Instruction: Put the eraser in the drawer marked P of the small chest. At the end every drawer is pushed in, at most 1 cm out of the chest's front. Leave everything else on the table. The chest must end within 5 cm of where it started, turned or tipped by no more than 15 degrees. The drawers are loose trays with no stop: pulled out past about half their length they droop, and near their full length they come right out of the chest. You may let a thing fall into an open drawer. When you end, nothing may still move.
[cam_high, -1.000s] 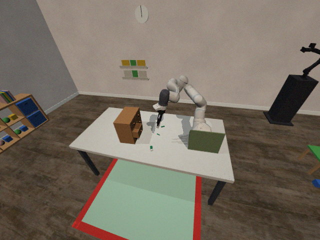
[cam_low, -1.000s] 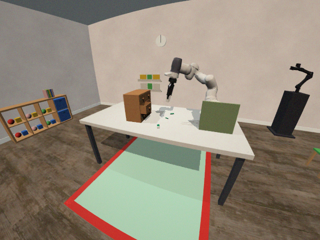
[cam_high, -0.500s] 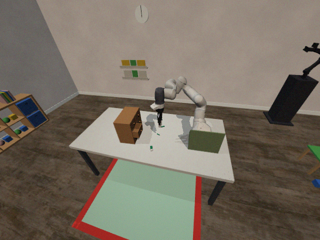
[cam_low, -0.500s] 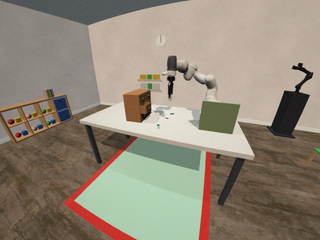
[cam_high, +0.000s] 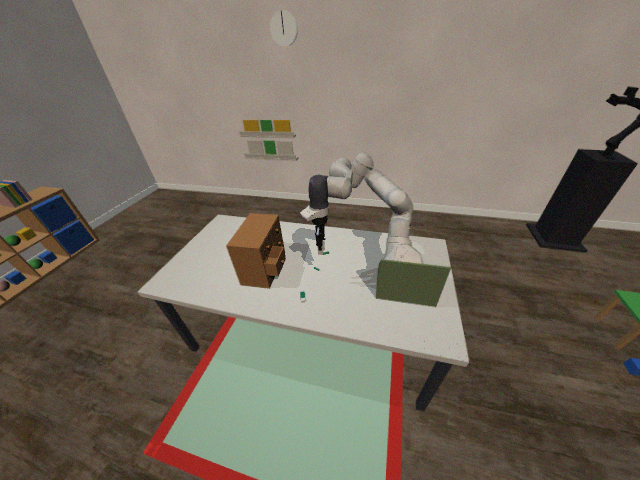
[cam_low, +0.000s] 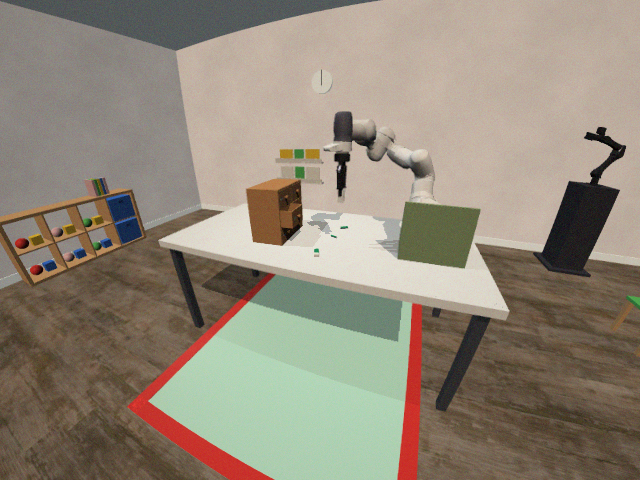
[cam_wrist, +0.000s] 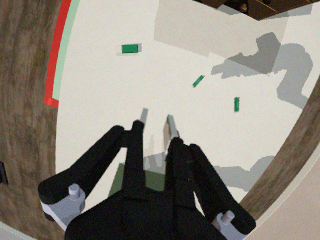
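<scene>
My gripper is now 280 mm above the green eraser, 130 mm to the right of it and 80 mm short of it. The rest, counted from my hand: small green stick (280 mm below, 110 mm to the right, 70 mm ahead).
</scene>
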